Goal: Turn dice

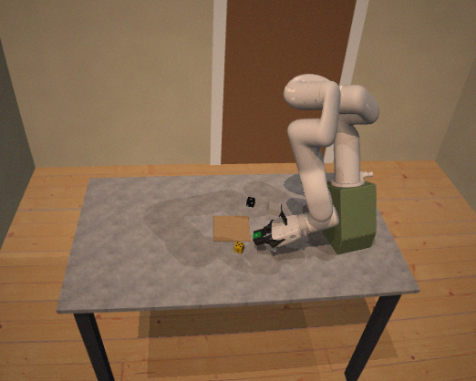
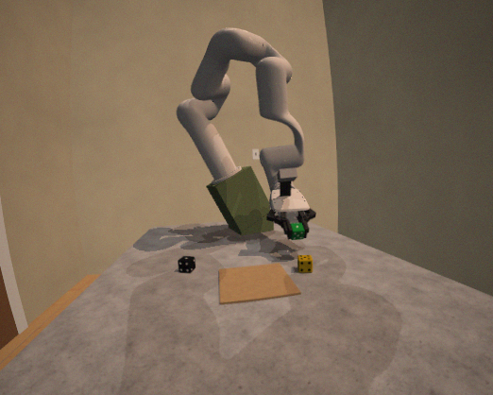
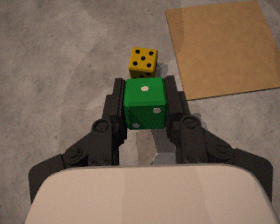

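The yellow die lies 7 cm ahead of my hand, 6 cm below it and 1 cm to the right of it. Also, from my hand: tan mat: 13 cm to the right, 8 cm ahead, 7 cm below; then green die: 1 cm ahead; then black die: 26 cm to the right, 6 cm below, 2 cm behind.
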